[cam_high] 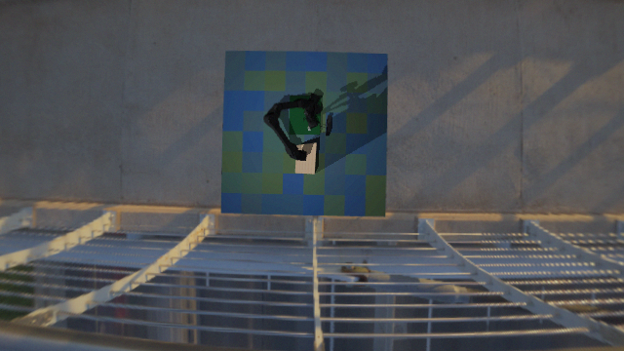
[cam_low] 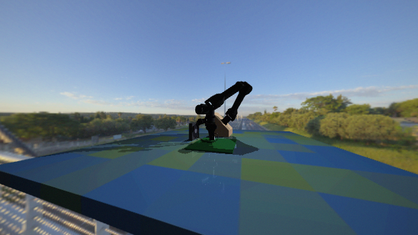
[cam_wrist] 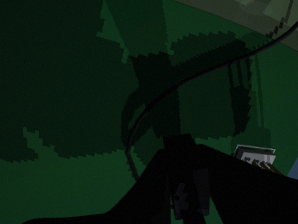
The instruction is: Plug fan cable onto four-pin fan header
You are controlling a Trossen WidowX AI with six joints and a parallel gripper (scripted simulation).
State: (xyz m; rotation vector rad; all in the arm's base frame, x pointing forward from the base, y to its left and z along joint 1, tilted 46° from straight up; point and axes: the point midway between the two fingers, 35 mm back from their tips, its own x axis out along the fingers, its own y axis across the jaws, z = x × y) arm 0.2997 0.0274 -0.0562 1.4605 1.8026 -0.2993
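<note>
Now: gripper tip 40 mm to the right of the green board, 40 mm above it and 30 mm short of it. Also, from my gripper tip: dark plug: 10 mm to the left, 10 mm above; then black fan: 140 mm to the right, 50 mm behind, 40 mm above.
</note>
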